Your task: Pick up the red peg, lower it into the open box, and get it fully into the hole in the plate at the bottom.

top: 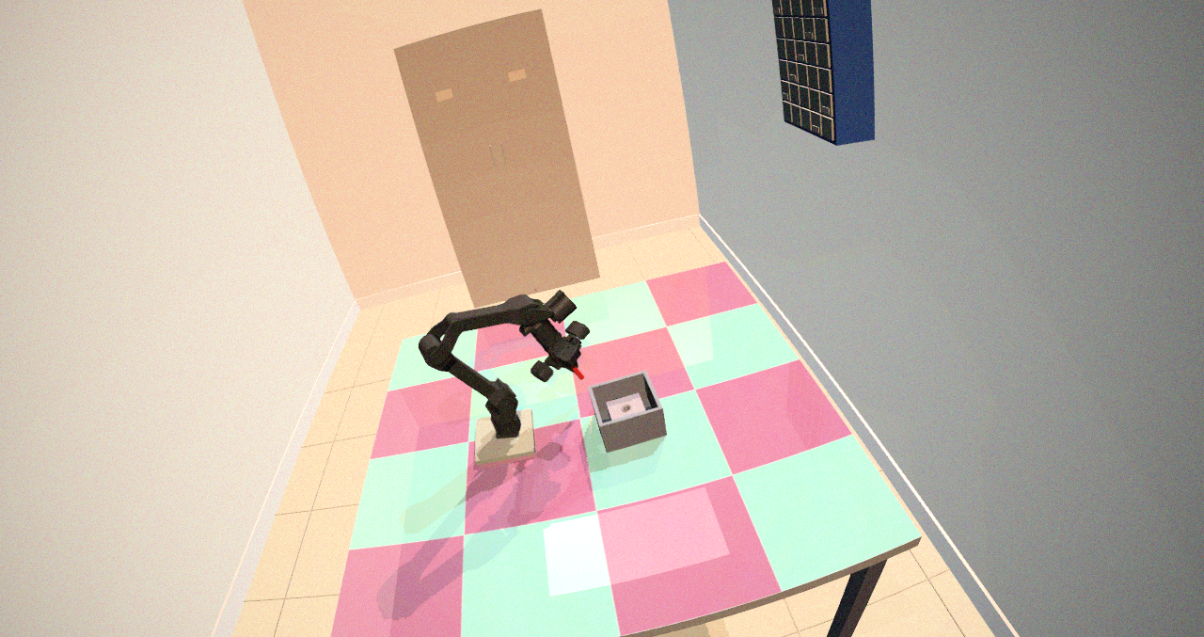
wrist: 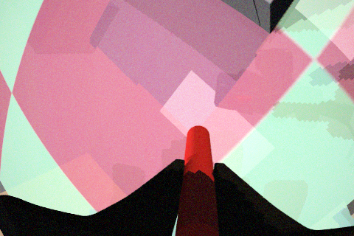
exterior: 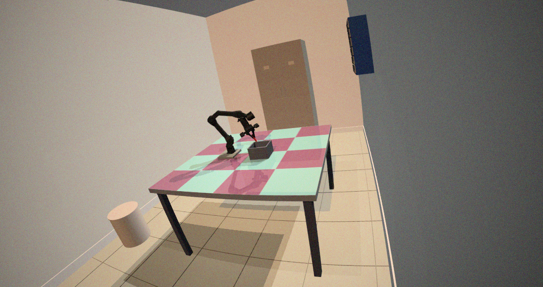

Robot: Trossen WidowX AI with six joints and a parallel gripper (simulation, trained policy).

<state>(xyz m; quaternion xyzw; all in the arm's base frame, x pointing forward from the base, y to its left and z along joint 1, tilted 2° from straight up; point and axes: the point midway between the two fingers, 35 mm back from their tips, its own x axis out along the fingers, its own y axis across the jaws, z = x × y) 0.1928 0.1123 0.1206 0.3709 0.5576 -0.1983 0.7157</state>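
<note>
The plate is 130 mm to the right of my gripper tip, 130 mm ahead of it and 60 mm below it. The rest, counted from my gripper tip: grey box 130 mm to the right, 130 mm ahead, 80 mm below; red peg right at my gripper tip.
</note>
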